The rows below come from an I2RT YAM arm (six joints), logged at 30 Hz.
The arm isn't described. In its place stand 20 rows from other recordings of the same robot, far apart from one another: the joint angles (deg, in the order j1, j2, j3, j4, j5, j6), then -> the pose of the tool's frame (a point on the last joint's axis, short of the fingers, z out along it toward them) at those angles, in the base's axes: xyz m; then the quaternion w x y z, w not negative.
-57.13 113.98 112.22 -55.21 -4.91 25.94 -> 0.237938 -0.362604 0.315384 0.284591 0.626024 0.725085 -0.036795
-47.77 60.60 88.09 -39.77 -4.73 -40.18 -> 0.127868 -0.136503 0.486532 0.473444 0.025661 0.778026 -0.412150
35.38 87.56 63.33 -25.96 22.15 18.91 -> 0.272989 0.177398 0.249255 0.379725 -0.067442 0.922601 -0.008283
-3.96 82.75 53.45 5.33 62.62 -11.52 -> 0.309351 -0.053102 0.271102 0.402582 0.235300 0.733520 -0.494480
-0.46 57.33 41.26 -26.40 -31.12 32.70 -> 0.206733 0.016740 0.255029 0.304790 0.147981 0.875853 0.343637
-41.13 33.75 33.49 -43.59 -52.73 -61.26 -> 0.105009 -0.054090 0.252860 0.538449 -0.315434 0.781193 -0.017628
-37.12 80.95 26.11 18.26 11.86 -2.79 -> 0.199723 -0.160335 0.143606 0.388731 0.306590 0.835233 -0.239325
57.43 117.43 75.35 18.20 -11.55 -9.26 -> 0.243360 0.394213 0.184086 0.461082 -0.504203 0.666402 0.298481
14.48 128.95 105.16 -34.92 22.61 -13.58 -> 0.477710 0.109231 0.183565 0.265918 -0.177631 0.928915 -0.186686
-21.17 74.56 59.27 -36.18 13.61 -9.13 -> 0.248301 -0.105143 0.276287 0.286994 0.137184 0.928083 -0.193589
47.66 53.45 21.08 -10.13 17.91 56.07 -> 0.130247 0.126686 0.172212 0.357737 0.128820 0.897124 0.224941
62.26 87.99 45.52 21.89 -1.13 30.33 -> 0.155107 0.296445 0.217649 0.387561 -0.231491 0.788755 0.417221
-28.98 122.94 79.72 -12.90 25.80 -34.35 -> 0.379410 -0.227849 0.122964 0.129625 0.021296 0.934490 -0.330865
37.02 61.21 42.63 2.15 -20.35 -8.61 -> 0.189915 0.158721 0.293307 0.536657 -0.403173 0.685599 0.281788
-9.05 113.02 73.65 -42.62 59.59 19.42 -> 0.354167 -0.087500 0.156331 0.105159 0.246512 0.830575 -0.488179
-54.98 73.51 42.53 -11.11 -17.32 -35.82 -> 0.161403 -0.211868 0.219591 0.379813 0.090074 0.901021 -0.189183
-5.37 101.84 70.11 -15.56 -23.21 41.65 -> 0.386106 -0.022202 0.215651 0.280643 0.296754 0.865795 0.289096
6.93 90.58 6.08 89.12 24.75 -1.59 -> 0.212112 0.010767 0.147931 0.723945 0.107893 0.672150 -0.111706
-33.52 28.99 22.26 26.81 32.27 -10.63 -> 0.103880 -0.091607 0.308067 0.669712 0.332447 0.494296 -0.443437
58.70 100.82 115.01 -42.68 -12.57 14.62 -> 0.194928 0.335514 0.439163 0.351580 -0.372431 0.770767 0.378954
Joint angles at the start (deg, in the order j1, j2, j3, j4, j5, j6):
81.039 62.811 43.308 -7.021 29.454 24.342
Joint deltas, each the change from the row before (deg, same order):
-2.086 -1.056 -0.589 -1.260 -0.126 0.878
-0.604 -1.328 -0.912 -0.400 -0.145 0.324
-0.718 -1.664 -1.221 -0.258 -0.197 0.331
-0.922 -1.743 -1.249 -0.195 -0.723 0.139
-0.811 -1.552 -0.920 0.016 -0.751 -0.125
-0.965 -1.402 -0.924 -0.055 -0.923 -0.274
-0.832 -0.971 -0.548 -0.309 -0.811 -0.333
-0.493 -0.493 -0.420 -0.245 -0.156 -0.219
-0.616 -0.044 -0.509 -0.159 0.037 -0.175
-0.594 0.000 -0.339 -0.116 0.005 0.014
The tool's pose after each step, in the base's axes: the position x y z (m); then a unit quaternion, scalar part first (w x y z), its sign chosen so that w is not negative. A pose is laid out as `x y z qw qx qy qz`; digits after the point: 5 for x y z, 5 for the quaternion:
0.06302 0.23178 0.27467 0.47978 -0.25594 0.79658 0.26414
0.06434 0.22608 0.27355 0.47976 -0.25011 0.79854 0.26384
0.06573 0.21918 0.27188 0.48033 -0.24307 0.80017 0.26445
0.06743 0.21214 0.27018 0.47964 -0.23804 0.80126 0.26695
0.06880 0.20638 0.26995 0.48052 -0.23457 0.80034 0.27115
0.07058 0.20089 0.26891 0.48055 -0.23272 0.80004 0.27359
0.07217 0.19687 0.26821 0.47985 -0.23275 0.80037 0.27382
0.07325 0.19445 0.26685 0.48012 -0.23216 0.80146 0.27063
0.07513 0.19291 0.26365 0.47968 -0.23098 0.80451 0.26329
0.07699 0.19168 0.26141 0.47920 -0.22819 0.80729 0.25805

